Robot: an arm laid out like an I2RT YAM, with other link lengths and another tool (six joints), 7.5 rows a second.
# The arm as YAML. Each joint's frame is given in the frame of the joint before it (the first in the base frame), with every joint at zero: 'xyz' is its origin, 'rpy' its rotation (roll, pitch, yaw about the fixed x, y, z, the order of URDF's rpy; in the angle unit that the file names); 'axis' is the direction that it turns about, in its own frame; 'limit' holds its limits. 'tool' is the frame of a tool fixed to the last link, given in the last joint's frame.
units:
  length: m
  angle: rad
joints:
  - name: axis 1
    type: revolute
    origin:
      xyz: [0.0, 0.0, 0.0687]
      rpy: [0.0, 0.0, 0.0]
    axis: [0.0, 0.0, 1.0]
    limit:
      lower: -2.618
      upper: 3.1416
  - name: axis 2
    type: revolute
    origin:
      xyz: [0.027, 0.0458, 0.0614]
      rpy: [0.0, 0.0, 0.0]
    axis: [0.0, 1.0, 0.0]
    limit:
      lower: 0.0
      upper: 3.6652
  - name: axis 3
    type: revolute
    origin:
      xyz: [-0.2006, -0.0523, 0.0]
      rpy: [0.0, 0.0, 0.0]
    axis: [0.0, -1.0, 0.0]
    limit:
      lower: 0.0
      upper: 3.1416
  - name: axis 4
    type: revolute
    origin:
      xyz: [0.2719, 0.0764, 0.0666]
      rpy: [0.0, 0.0, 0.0]
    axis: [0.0, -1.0, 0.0]
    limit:
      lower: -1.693
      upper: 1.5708
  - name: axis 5
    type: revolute
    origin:
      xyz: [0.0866, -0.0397, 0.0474]
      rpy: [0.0, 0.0, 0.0]
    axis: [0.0, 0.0, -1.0]
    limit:
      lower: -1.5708
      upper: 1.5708
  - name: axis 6
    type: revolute
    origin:
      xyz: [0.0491, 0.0, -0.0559]
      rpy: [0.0, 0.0, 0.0]
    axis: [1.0, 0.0, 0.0]
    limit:
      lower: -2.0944
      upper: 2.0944
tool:
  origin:
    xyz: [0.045, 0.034, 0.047]
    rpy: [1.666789, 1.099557, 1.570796]
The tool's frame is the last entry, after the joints.
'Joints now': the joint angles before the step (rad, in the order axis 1, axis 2, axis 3, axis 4, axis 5, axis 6). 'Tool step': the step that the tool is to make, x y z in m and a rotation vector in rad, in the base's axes. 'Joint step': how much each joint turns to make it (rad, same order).
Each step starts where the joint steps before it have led.
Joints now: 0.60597, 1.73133, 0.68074, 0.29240, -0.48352, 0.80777
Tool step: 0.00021, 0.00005, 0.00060, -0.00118, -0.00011, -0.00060
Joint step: 0.00001, -0.00230, 0.00114, -0.00420, 0.00115, -0.00037
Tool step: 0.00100, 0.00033, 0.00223, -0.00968, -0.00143, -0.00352
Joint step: 0.00077, -0.00877, 0.00687, -0.02174, 0.00916, -0.00381
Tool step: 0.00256, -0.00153, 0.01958, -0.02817, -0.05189, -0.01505
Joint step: -0.00040, -0.07859, -0.00001, -0.06561, 0.04691, -0.03130
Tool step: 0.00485, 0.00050, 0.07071, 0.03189, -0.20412, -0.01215
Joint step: -0.00037, -0.19680, -0.00035, -0.03661, 0.06525, -0.06827
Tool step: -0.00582, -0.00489, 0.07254, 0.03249, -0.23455, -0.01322
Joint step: -0.00039, -0.18887, 0.00073, -0.00801, 0.06254, -0.09232
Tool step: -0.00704, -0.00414, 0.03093, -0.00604, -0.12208, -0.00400
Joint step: -0.00190, -0.08505, 0.00039, -0.00840, 0.02900, -0.07134
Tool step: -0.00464, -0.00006, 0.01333, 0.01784, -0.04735, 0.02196
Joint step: 0.00000, -0.02746, -0.00035, 0.01676, -0.01717, -0.01907
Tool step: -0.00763, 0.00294, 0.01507, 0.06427, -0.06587, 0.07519
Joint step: -0.00039, -0.00611, -0.01071, 0.09426, -0.07706, -0.00343
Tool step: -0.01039, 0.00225, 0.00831, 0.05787, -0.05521, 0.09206
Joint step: 0.00000, -0.00116, -0.02366, 0.10147, -0.09347, 0.00152
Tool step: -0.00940, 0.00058, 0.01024, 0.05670, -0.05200, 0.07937
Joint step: 0.00000, 0.00073, -0.01373, 0.09532, -0.08048, 0.01221
